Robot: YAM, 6 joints.
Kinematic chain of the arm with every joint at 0, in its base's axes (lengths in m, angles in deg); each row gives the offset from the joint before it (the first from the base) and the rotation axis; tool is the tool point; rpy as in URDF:
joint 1: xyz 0 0 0.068 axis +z
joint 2: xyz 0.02 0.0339 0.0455 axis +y
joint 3: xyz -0.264 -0.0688 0 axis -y
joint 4: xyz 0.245 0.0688 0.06 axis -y
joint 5: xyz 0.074 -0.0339 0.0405 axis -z
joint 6: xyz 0.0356 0 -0.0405 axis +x
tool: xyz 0 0 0 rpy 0 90 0
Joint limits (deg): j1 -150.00..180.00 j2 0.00..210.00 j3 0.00..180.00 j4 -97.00..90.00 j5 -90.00..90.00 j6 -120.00..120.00
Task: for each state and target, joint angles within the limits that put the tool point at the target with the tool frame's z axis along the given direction. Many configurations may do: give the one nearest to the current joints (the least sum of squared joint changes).
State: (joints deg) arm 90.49 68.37 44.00 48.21 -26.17 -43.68
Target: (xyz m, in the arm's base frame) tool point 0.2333 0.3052 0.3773 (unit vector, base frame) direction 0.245 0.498 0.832
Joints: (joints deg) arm 52.00 104.54 71.49 89.91 -6.52 -43.68
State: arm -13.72 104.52 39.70 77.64 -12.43 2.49
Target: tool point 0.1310 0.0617 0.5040 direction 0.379 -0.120 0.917
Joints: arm 29.31 55.66 57.75 71.40 16.88 2.49
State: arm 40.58 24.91 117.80 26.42 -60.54 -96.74
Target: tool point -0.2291 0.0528 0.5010 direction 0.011 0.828 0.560
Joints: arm -5.80 9.30 81.13 25.57 -55.60 -96.74
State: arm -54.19 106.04 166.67 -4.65 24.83 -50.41
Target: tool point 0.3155 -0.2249 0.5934 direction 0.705 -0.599 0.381
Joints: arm -35.03 114.68 152.70 -15.55 4.92 -50.41
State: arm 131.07 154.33 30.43 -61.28 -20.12 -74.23
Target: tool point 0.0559 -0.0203 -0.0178 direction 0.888 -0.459 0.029
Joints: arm 170.74 187.84 17.08 -10.99 -18.07 -74.23
